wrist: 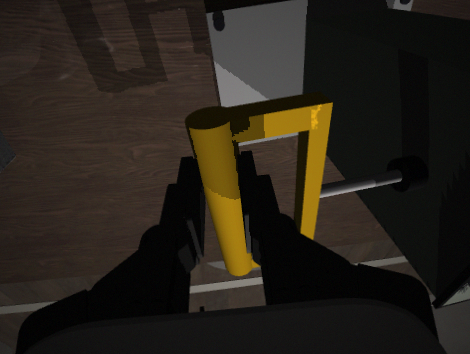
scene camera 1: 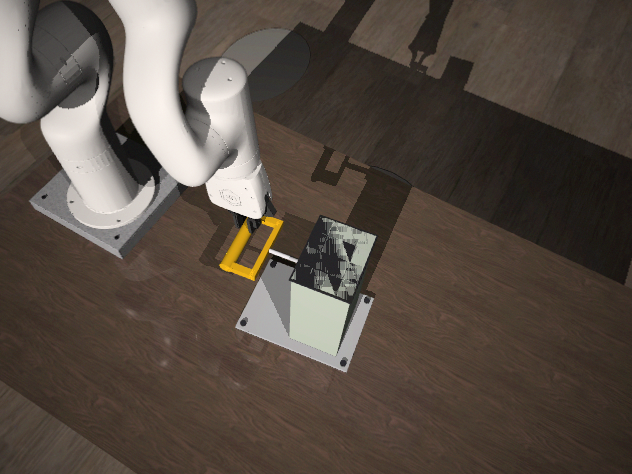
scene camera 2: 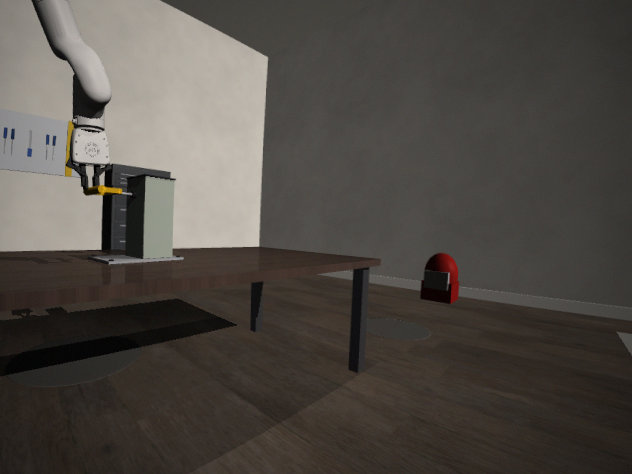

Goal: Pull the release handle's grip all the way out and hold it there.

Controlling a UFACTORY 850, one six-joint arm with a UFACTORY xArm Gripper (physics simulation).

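Note:
The release handle's grip is the round yellow bar [scene camera 1: 236,251] [wrist: 222,215] of a yellow rectangular frame, which also shows in scene camera 2 [scene camera 2: 104,190]. A metal rod [scene camera 1: 283,255] [scene camera 2: 126,193] [wrist: 360,185] joins the frame to the tall pale green housing [scene camera 1: 319,316] [scene camera 2: 159,219], with a length of rod showing between them. My gripper [scene camera 1: 250,224] [scene camera 2: 91,185] [wrist: 220,176] is shut on the grip from above, one finger outside the bar and one inside the frame. The finger pads' contact is partly dark in the wrist view.
The housing stands on a light grey base plate [scene camera 1: 265,316] [wrist: 270,45] with bolts, on the wooden table [scene camera 1: 459,357] [scene camera 2: 306,260]. The arm's grey mounting block [scene camera 1: 117,244] is at the left. A dark cabinet [scene camera 2: 117,224] stands behind the housing. A red domed object [scene camera 2: 441,265] is beyond the table.

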